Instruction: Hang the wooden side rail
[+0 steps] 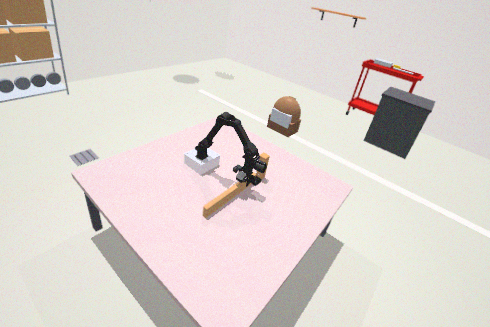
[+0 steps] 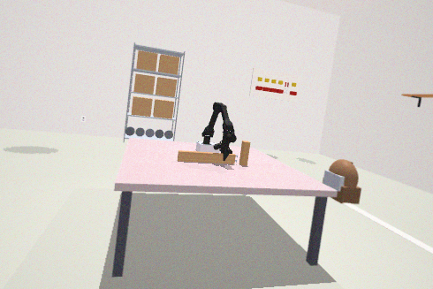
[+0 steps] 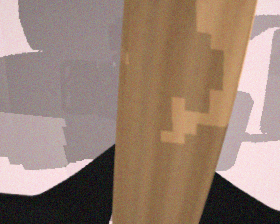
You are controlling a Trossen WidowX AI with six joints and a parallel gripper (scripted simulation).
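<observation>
Right now my gripper tip is 16 cm to the right of the wooden headboard post, 6 cm below it and 2 cm short of it.
</observation>
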